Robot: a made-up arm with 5 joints. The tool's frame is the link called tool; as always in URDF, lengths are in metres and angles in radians.
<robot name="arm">
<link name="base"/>
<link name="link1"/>
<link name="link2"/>
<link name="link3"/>
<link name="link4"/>
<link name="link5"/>
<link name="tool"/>
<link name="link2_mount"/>
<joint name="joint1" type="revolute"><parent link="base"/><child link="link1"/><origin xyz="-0.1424 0.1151 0.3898" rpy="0.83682 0.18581 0.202"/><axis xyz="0 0 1"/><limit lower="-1.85" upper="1.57"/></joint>
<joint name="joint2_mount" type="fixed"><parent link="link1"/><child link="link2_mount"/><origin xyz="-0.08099 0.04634 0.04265"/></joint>
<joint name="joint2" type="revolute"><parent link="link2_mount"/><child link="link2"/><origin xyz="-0.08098 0.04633 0.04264" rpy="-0.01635 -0.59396 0.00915"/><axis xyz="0 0 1"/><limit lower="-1.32" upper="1.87"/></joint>
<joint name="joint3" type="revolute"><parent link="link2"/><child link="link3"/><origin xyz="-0.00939 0.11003 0.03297" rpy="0.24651 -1.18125 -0.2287"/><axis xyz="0 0 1"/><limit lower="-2.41" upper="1.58"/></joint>
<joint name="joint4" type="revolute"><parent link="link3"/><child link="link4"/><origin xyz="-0.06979 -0.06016 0.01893" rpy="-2.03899 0.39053 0.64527"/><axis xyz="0 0 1"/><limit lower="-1.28" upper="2.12"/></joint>
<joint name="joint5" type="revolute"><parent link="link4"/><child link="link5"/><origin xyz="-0.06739 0.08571 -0.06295" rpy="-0.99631 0.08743 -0.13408"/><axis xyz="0 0 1"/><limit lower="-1.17" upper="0.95"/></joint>
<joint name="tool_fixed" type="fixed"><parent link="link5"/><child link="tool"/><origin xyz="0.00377 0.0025 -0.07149" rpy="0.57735 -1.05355 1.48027"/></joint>
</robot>
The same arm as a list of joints. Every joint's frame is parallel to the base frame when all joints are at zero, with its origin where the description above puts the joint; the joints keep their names.
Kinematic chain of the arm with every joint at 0, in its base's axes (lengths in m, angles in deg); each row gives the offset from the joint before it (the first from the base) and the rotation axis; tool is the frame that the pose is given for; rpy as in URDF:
joint1: xyz -0.1424 0.1151 0.3898 axis 0.270198 -0.702595 0.658295
joint2: xyz -0.1329 -0.0285 0.1537 axis -0.314985 -0.684868 0.657069
joint3: xyz -0.0197 0.0558 0.0989 axis -0.99766 -0.067297 0.0121
joint4: xyz -0.0211 0.0152 -0.0904 axis 0.355886 0.933362 0.046698
joint5: xyz 0.0224 -0.0709 -0.1016 axis 0.952269 0.227093 -0.203993
tool: xyz -0.0667 -0.0195 0.0174 rpy -52.57 16.03 -16.83
Joint limits (deg, base to tool): -106..89.95 -75.63..107.14 -138.08..90.53 -73.34..121.47 -67.04..54.43

